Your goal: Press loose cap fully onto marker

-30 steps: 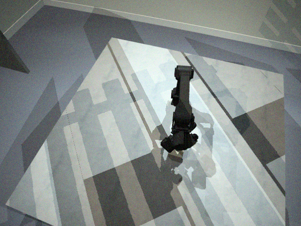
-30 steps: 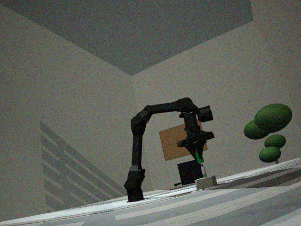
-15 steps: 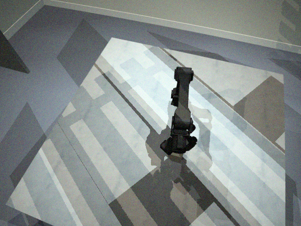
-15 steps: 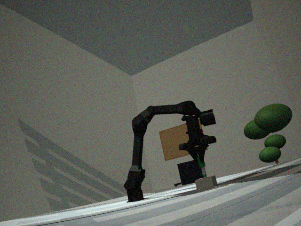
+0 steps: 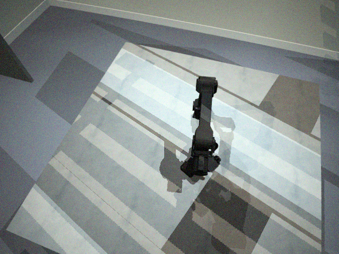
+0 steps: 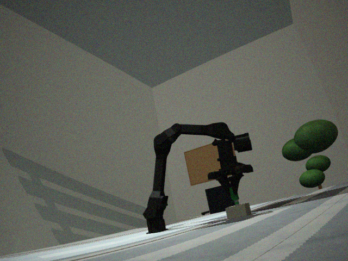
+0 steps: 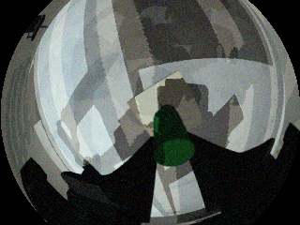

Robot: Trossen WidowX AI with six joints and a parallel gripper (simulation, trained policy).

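The beige holder block is 10 mm ahead of my gripper tip, 10 mm to the left of it and 60 mm below it. Round my gripper tip: green cap: 10 mm to the left, 10 mm above.
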